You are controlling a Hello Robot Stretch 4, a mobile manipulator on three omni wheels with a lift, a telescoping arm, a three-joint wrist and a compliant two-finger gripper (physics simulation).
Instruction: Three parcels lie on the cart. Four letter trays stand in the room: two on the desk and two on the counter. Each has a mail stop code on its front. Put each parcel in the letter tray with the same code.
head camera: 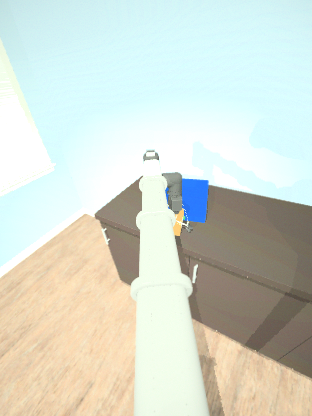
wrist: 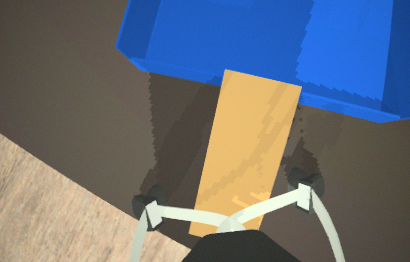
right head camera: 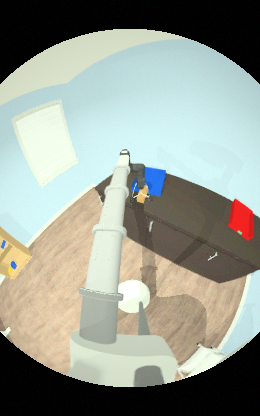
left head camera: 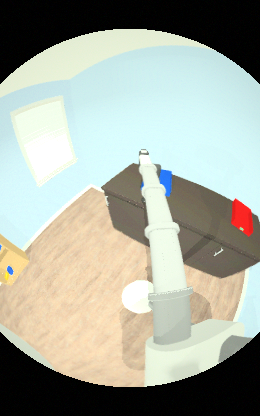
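Where they show: gripper, fingertip midpoint: (head camera: pixel 175 232) (right head camera: pixel 140 200); robot's base, origin of the base link: (right head camera: pixel 132 295) (left head camera: pixel 139 295).
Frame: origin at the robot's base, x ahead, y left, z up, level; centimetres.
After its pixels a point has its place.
Note:
An orange-tan parcel (head camera: pixel 178 227) @(x 71.1, y -10.2, z 93.6 cm) (right head camera: pixel 143 193) @(x 74.6, y -11.2, z 94.5 cm) (wrist: pixel 245 145) @(x 77.7, y -10.4, z 95.5 cm) is at the front of a blue letter tray (head camera: pixel 196 200) @(x 98.8, y -25.6, z 88.4 cm) (left head camera: pixel 166 183) @(x 96.5, y -27.6, z 88.4 cm) (right head camera: pixel 156 181) @(x 98.8, y -25.1, z 88.4 cm) (wrist: pixel 240 35) @(x 88.9, y -11.8, z 88.4 cm) on the dark counter (head camera: pixel 260 220) @(x 76.5, y -54.4, z 88.2 cm) (left head camera: pixel 200 200) @(x 72.9, y -56.2, z 88.2 cm) (right head camera: pixel 195 205) @(x 67.2, y -54.9, z 88.2 cm). In the wrist view its far end overlaps the tray's front wall and its near end reaches back over the counter. My gripper (right head camera: pixel 142 198) @(x 73.2, y -8.8, z 88.2 cm) (wrist: pixel 227 192) @(x 73.2, y -8.8, z 88.2 cm) is open above the near part of the parcel, one fingertip on each side, with gaps between. A red letter tray (left head camera: pixel 242 217) @(x 49.1, y -105.3, z 88.4 cm) (right head camera: pixel 242 220) @(x 48.2, y -104.7, z 88.5 cm) stands farther right on the counter. The blue tray's code is hidden.
Tan wooden furniture with small blue and yellow shapes (left head camera: pixel 15 260) @(x 11.5, y 226.2, z 7.2 cm) (right head camera: pixel 17 252) @(x 16.7, y 229.9, z 11.5 cm) stands at the left edge. A white round object (left head camera: pixel 139 296) @(x 0.1, y 0.6, z 18.7 cm) (right head camera: pixel 133 296) @(x -0.3, y -2.5, z 18.7 cm) shows low in the middle. A white framed object (right head camera: pixel 202 360) is at the lower right. My arm covers part of the counter.

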